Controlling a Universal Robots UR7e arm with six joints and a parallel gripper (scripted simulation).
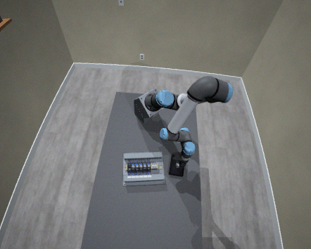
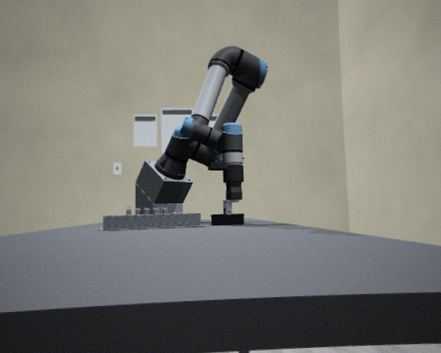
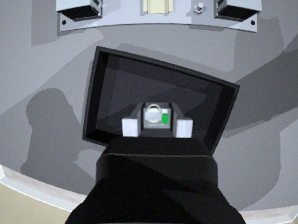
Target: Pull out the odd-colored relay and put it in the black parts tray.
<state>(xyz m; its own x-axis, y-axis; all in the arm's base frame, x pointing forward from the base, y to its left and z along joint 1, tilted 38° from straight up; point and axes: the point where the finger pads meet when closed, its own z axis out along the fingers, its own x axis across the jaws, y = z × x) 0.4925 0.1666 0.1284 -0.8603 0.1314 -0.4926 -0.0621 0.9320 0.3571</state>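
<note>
Now: the black parts tray 2 cm below my hand. From my hand the other things lie so: grey relay panel (27 cm to the right, 2 cm ahead, 1 cm below).
</note>
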